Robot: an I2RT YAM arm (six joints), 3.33 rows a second.
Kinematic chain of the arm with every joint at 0, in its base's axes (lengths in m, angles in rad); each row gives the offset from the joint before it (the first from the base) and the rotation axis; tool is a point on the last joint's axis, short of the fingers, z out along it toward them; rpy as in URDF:
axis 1: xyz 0 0 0.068 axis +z
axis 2: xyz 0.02 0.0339 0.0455 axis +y
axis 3: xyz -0.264 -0.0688 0 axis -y
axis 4: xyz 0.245 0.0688 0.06 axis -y
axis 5: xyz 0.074 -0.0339 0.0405 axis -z
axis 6: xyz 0.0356 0 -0.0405 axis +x
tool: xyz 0 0 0 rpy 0 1.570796 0
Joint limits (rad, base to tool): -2.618..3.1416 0..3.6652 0..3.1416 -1.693..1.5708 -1.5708..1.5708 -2.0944..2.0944
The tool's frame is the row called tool.
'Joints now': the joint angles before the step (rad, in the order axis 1, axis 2, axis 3, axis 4, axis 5, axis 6). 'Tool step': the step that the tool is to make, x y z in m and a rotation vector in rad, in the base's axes. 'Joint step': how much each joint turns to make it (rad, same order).
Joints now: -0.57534 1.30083 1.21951 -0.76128 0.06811 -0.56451
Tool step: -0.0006 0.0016 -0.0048 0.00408 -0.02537 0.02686
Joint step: -0.00032 -0.01481 -0.03535 0.04005 -0.03104 -0.00853
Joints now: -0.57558 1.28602 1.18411 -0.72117 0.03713 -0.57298
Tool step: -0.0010 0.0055 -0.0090 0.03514 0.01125 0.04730
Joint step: 0.00957 -0.00917 -0.03402 -0.00342 -0.04271 -0.01230
